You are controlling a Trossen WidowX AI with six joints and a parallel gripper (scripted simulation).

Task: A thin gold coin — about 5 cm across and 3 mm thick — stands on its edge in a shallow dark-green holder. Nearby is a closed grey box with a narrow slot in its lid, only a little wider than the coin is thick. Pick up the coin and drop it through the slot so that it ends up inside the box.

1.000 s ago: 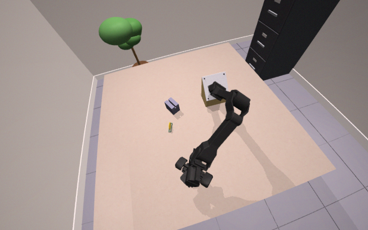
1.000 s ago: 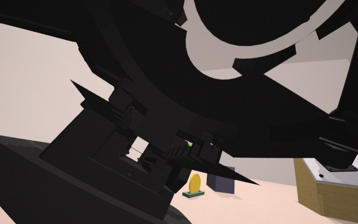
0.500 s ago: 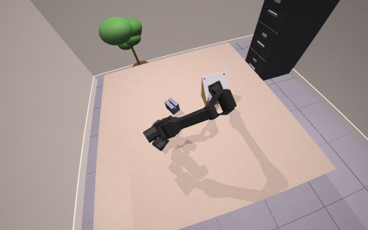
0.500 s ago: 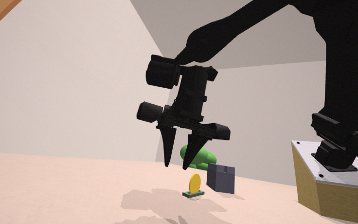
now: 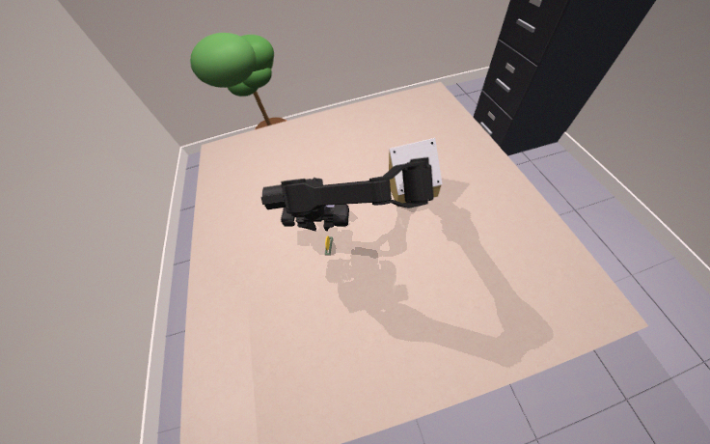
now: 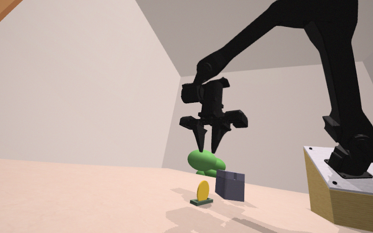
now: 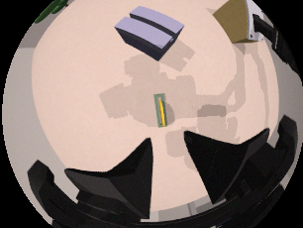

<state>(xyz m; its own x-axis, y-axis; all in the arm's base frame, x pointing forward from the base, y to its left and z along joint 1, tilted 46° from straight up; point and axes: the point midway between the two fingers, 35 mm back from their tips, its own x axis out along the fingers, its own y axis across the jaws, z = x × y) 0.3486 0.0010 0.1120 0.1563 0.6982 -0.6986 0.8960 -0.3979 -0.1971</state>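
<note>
Now: gripper tip 90 mm above the thin gold coin.
</note>
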